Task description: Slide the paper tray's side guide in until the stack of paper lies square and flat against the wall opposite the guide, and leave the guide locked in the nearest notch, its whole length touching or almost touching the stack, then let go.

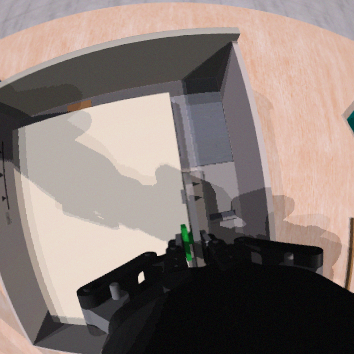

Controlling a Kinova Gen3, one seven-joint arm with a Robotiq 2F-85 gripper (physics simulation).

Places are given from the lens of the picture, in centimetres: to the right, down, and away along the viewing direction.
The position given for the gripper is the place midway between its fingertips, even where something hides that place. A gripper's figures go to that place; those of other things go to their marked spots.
gripper [190, 240]: 1, 7, 16
cream stack of paper [95, 187]: -9, 1, 17
